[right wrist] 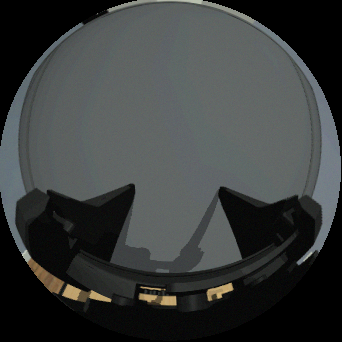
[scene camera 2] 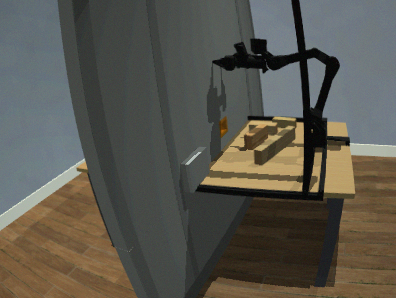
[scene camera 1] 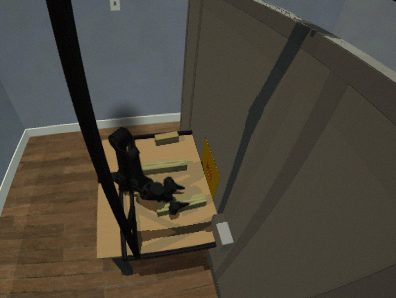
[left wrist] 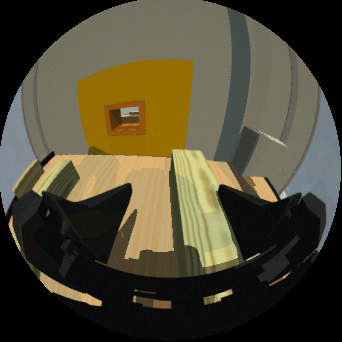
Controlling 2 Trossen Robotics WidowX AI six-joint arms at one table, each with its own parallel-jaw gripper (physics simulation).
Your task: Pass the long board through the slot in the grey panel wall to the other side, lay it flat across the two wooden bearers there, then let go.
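Seen in the pictures: left gripper, fingertip midpoint: (scene camera 1: 187,195) (left wrist: 175,188); right gripper, fingertip midpoint: (right wrist: 178,190) (scene camera 2: 216,60); left arm's base at its link origin: (scene camera 1: 125,186); right arm's base at its link origin: (scene camera 2: 319,144).
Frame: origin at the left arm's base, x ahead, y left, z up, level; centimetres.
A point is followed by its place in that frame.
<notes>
A long pale board (scene camera 1: 197,202) @(x 34.1, y -16.5, z 2.7 cm) (left wrist: 200,195) @(x 29.3, y -14.7, z 2.8 cm) lies flat on the table, pointing toward the grey panel wall (scene camera 1: 225,75) @(x 43.2, y 0.7, z 59.2 cm) (scene camera 2: 120,125) @(x 48.2, y -66.0, z 29.6 cm) (left wrist: 150,35) @(x 43.3, y -6.6, z 24.8 cm) (right wrist: 170,100) @(x 48.2, y -1.0, z 44.9 cm). My left gripper (scene camera 1: 185,195) @(x 29.8, y -12.2, z 3.1 cm) (left wrist: 175,188) @(x 29.8, y -12.2, z 3.1 cm) is open and empty low over it; the board shows between its fingers, nearer the right one in the wrist view. The slot has an orange rim (scene camera 2: 223,127) @(x 46.9, y 1.8, z 5.4 cm) (left wrist: 142,118) @(x 43.0, y -5.7, z 6.7 cm) in a yellow patch (scene camera 1: 210,172) (left wrist: 167,95). Across the wall, two wooden bearers (scene camera 2: 275,145) @(x 72.8, y -8.5, z 2.2 cm) (scene camera 2: 256,136) @(x 62.8, y -0.8, z 2.7 cm) lie side by side. My right gripper (scene camera 2: 215,62) @(x 48.3, y 0.1, z 36.4 cm) (right wrist: 178,190) @(x 48.3, y 0.1, z 36.4 cm) is open and empty, high above the table and facing the wall.
Another pale board (scene camera 1: 167,166) @(x 23.2, y 7.8, z 2.8 cm) (left wrist: 60,175) @(x 30.2, y 7.4, z 2.1 cm) and a short block (scene camera 1: 166,138) @(x 25.6, y 29.6, z 2.7 cm) lie farther back. A block (scene camera 2: 284,121) @(x 71.6, y 24.7, z 1.7 cm) lies behind the bearers. A light-topped grey box (scene camera 1: 224,233) @(x 40.5, y -36.7, z 8.1 cm) (scene camera 2: 194,167) @(x 51.3, y -38.0, z 5.4 cm) is on each side of the wall. Dark posts (scene camera 1: 82,107) @(x 3.2, y -38.0, z 75.4 cm) (scene camera 2: 301,75) @(x 88.0, y -38.0, z 35.4 cm) stand by both arms.
</notes>
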